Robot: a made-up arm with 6 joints.
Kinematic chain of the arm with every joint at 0, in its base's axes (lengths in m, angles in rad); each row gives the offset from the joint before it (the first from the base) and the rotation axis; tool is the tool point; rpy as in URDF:
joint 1: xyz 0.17 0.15 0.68 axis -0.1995 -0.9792 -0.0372
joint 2: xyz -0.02 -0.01 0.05 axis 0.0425 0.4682 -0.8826
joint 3: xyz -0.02 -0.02 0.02 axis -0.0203 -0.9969 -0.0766
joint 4: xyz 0.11 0 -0.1 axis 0.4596 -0.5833 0.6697
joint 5: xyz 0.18 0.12 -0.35 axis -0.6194 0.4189 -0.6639
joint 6: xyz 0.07 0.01 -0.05 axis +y
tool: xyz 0.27 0.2 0.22 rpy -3.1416 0 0
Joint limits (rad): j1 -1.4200..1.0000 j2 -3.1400..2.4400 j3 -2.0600..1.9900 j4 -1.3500..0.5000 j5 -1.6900..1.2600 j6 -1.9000..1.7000
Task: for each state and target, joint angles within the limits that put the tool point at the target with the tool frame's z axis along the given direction. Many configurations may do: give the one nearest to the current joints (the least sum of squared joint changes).
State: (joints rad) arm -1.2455 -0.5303 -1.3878 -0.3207 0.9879 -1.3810
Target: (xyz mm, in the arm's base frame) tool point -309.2 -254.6 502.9 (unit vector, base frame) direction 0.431 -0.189 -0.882
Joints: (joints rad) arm -0.9626 -1.3535 -1.6728 -0.8791 0.7020 -1.6710
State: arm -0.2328 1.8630 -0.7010 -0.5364 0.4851 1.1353
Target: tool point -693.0 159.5 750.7 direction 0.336 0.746 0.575
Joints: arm -0.5138 1.0628 -0.5489 -0.8109 1.2107 0.5513
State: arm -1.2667 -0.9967 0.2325 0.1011 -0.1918 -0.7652
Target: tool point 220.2 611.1 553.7 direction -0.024 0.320 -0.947
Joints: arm -1.4092 -0.5187 0.1528 -0.2020 0.1742 -1.1049
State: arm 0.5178 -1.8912 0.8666 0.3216 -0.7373 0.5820
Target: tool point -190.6 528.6 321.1 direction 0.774 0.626 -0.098
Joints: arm 0.9173 -1.3811 0.7981 0.2456 -1.2115 0.9502
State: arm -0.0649 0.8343 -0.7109 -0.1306 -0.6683 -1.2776
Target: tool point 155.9 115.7 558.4 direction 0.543 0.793 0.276
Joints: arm -0.0361 0.3256 -0.5064 0.4122 -1.3963 -0.8133
